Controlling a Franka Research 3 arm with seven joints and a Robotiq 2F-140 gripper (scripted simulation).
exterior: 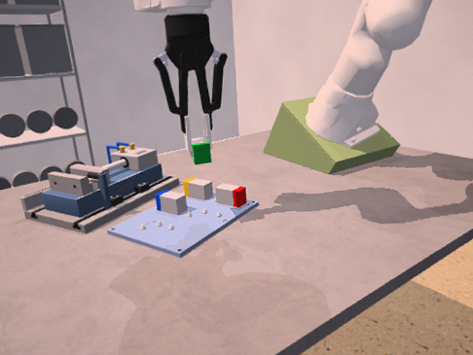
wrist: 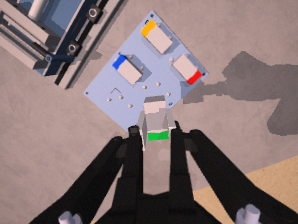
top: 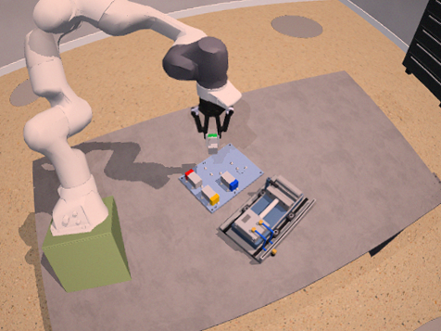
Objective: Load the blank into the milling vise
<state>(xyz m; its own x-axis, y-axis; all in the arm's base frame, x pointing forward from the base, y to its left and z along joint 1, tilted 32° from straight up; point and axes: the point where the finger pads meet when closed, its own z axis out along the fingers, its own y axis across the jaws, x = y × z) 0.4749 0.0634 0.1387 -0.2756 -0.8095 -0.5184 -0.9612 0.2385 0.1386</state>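
The green-ended blank lies 40 mm below my hand. Round my hand: red-ended blank 80 mm behind, 40 mm to the right, 160 mm below; blue-ended blank 30 mm ahead, 80 mm to the right, 160 mm below; light blue infeed plate 20 mm ahead, 40 mm to the right, 180 mm below.
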